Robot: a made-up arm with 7 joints.
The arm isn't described. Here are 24 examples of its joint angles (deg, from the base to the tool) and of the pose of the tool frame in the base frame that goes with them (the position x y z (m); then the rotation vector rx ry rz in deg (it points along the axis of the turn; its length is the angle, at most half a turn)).
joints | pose
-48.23 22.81 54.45 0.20 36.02 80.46 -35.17 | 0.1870 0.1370 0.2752 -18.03 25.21 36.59
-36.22 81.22 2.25 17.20 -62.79 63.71 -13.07 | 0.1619 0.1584 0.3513 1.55 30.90 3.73
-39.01 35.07 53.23 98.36 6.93 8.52 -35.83 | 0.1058 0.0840 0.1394 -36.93 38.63 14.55
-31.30 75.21 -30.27 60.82 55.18 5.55 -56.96 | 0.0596 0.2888 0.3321 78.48 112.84 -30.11
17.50 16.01 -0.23 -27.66 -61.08 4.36 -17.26 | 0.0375 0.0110 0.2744 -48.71 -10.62 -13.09
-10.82 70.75 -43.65 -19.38 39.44 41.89 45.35 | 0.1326 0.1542 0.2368 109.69 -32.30 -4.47
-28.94 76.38 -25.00 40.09 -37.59 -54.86 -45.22 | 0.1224 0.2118 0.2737 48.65 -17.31 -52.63
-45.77 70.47 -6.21 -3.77 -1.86 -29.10 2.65 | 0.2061 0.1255 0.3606 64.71 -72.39 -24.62
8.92 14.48 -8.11 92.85 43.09 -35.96 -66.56 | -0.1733 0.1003 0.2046 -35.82 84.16 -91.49
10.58 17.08 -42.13 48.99 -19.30 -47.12 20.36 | -0.0685 0.0271 0.1301 5.09 19.56 -5.13
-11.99 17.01 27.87 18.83 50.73 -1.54 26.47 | 0.0899 0.1508 0.1559 72.25 -0.39 31.24
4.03 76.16 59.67 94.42 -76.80 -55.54 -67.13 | -0.0097 0.2720 0.3012 43.02 -40.63 41.65
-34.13 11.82 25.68 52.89 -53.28 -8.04 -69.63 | 0.1455 0.0372 0.1950 -53.09 -31.88 -22.82
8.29 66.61 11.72 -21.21 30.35 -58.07 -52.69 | 0.0816 0.1828 0.2907 95.67 -16.08 -110.93
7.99 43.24 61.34 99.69 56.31 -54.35 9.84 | -0.1389 0.1432 0.1658 41.81 42.69 16.54
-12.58 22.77 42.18 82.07 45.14 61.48 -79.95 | -0.0395 0.0866 0.1436 -71.00 105.92 7.52
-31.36 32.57 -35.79 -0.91 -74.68 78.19 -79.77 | 0.1204 0.0236 0.2756 -86.14 71.65 -101.41
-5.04 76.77 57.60 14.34 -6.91 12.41 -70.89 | 0.0673 0.2331 0.3635 46.52 7.33 -18.24
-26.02 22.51 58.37 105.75 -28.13 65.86 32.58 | 0.0473 0.0108 0.1180 -57.21 129.59 42.46
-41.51 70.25 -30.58 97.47 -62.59 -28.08 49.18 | 0.0974 0.2975 0.2912 52.47 -13.30 105.10
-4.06 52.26 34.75 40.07 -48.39 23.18 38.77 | 0.0733 0.2298 0.2220 7.27 24.52 85.65
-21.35 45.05 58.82 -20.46 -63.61 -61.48 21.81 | 0.0690 0.1297 0.3978 -23.77 -137.17 37.49
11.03 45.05 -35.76 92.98 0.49 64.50 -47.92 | -0.1408 0.1961 0.2610 4.68 165.19 44.81
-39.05 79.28 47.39 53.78 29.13 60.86 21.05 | 0.0803 0.3062 0.3230 39.89 43.25 105.91
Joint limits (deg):
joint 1: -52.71..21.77
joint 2: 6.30..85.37
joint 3: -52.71..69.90
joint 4: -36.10..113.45
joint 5: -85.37..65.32
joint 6: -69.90..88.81
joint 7: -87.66..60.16
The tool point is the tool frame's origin. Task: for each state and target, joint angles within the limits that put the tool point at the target. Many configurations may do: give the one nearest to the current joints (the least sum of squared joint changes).
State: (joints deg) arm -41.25 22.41 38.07 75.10 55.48 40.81 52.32
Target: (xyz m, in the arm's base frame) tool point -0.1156 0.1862 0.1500
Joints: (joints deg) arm -1.83 32.37 40.24 78.00 54.81 26.93 52.29
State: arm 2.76 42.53 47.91 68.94 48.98 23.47 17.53
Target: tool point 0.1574 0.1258 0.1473
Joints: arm -38.98 21.78 44.08 46.65 34.09 20.35 5.93
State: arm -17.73 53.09 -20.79 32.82 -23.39 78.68 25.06
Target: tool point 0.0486 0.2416 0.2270
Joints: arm -15.79 66.98 -20.33 38.85 -17.59 77.30 27.76
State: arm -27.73 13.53 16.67 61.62 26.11 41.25 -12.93
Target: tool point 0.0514 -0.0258 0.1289
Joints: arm -38.91 6.30 34.88 96.67 15.08 49.76 -28.43
